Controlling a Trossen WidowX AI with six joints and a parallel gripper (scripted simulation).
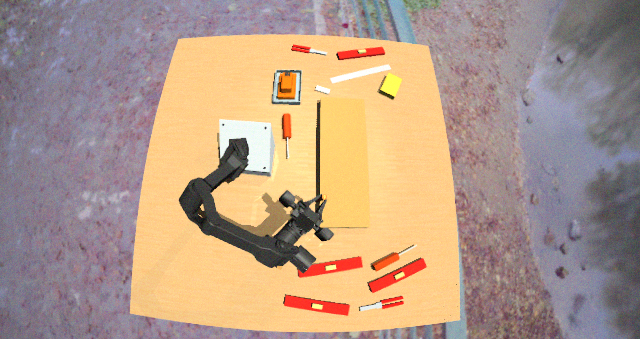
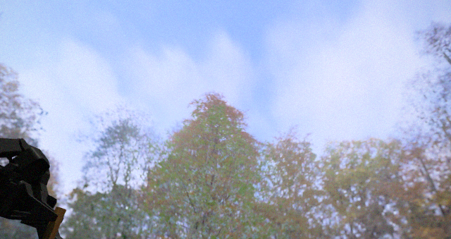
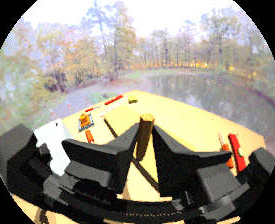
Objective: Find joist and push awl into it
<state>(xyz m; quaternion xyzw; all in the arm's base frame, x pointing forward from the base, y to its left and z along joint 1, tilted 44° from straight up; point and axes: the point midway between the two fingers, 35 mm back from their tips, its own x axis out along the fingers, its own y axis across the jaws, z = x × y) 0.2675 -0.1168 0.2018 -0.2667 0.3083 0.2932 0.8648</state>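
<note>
Now: the awl 5 cm below my gripper tip and 1 cm behind it. Also, from my gripper tip: orange stud finder (53 cm to the left, 17 cm below, 12 cm behind); then white cylinder (50 cm to the left, 22 cm below, 3 cm ahead); then grey tray (52 cm to the left, 21 cm below, 12 cm behind).
</note>
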